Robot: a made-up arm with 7 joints.
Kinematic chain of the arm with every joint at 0, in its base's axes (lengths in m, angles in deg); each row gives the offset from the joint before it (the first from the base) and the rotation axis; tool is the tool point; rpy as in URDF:
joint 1: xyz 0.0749 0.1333 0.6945 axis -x
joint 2: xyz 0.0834 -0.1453 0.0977 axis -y
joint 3: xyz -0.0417 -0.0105 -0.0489 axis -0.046 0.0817 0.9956
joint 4: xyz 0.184 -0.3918 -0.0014 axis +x
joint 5: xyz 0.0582 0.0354 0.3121 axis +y
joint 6: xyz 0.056 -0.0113 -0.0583 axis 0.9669 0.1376 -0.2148
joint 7: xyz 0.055 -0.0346 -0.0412 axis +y
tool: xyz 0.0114 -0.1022 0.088 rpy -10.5 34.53 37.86
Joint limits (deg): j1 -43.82..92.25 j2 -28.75..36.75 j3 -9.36..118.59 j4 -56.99..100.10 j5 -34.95..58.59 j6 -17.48..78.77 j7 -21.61..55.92
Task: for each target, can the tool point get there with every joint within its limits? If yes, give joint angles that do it. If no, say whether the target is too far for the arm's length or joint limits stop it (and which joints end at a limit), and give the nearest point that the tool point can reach.
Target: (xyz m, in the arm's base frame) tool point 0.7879 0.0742 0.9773
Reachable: yes | joints 56.46 10.98 51.62 66.17 49.07 -0.06 33.15
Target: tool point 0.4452 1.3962 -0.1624
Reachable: no: too far | nearest point 0.4125 0.7259 0.2924 | short by 0.811 m
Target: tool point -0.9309 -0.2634 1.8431
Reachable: no: too far | nearest point 0.1088 -0.1604 1.5448 | short by 1.087 m
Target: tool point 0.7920 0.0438 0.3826
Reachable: yes | joints 57.47 -20.36 87.09 64.96 -25.73 14.29 30.06
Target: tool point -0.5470 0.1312 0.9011
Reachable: no: joint limits stop it (at a limit: joint 1, joint 2, joint 3, joint 4, joint 5, joint 6) | nearest point -0.0716 0.2122 0.9982 | short by 0.492 m
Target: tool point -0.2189 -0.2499 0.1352
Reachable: no: joint limits stop it (at a limit: joint 1, joint 2, joint 3, joint 4, joint 5, joint 7) | nearest point 0.0768 -0.3606 0.1594 | short by 0.317 m
